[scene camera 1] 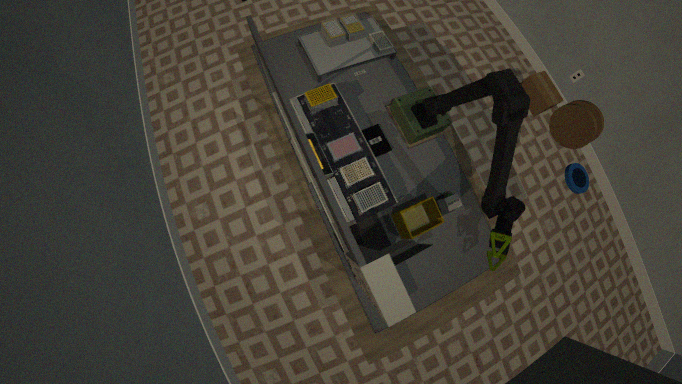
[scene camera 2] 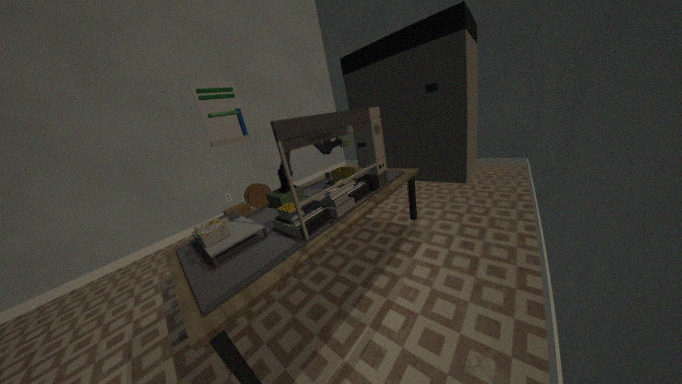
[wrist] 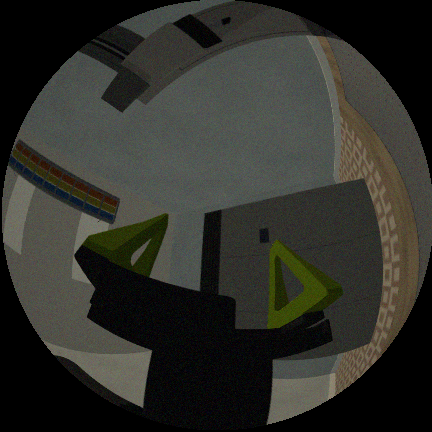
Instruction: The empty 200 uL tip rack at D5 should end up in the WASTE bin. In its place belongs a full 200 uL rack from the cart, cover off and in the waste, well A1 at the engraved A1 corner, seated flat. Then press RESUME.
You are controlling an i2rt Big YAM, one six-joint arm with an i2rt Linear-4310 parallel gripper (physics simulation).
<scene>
One and the same spot on a cart tray: (scene camera 1: 325, 59) is (scene camera 2: 245, 231).
</scene>
